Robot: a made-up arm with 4 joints. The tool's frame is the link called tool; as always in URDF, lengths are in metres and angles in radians.
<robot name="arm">
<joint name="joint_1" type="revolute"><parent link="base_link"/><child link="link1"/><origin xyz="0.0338 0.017 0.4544"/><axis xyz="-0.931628 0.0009 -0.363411"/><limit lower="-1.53" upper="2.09"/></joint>
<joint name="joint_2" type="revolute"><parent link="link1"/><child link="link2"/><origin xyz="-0.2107 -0.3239 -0.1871"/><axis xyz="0 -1 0"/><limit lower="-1.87" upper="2.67"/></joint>
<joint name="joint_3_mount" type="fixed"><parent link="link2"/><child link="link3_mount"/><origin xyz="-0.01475 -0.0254 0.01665"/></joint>
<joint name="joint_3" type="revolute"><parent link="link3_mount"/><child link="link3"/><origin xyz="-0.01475 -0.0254 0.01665"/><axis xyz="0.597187 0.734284 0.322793"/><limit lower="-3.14" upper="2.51"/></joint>
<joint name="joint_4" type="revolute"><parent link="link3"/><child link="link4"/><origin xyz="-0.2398 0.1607 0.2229"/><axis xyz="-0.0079 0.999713 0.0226"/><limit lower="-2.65" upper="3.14"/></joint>
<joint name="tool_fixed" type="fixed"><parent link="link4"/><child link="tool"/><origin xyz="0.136 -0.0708 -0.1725" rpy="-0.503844 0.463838 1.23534"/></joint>
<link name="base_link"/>
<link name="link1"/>
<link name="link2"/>
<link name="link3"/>
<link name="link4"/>
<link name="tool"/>
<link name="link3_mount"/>
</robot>
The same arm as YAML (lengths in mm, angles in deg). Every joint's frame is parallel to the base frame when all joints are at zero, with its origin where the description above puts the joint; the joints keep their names.
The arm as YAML. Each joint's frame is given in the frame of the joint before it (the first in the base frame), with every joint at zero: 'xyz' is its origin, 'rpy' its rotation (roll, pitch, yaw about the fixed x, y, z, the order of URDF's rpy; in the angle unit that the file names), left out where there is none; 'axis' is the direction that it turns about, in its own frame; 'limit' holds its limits. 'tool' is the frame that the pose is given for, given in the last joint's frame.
units:
  length: mm
  angle: deg
joints:
  - name: joint_1
    type: revolute
    origin:
      xyz: [33.8, 17.0, 454.4]
    axis: [-0.931628, 0.0009, -0.363411]
    limit:
      lower: -87.66
      upper: 119.75
  - name: joint_2
    type: revolute
    origin:
      xyz: [-210.7, -323.9, -187.1]
    axis: [0.0, -1.0, 0.0]
    limit:
      lower: -107.14
      upper: 152.98
  - name: joint_3
    type: revolute
    origin:
      xyz: [-29.5, -50.8, 33.3]
    axis: [0.597187, 0.734284, 0.322793]
    limit:
      lower: -179.91
      upper: 143.81
  - name: joint_4
    type: revolute
    origin:
      xyz: [-239.8, 160.7, 222.9]
    axis: [-0.0079, 0.999713, 0.0226]
    limit:
      lower: -151.83
      upper: 179.91
tool:
  origin:
    xyz: [136.0, -70.8, -172.5]
    rpy: [-28.87, 26.58, 70.78]

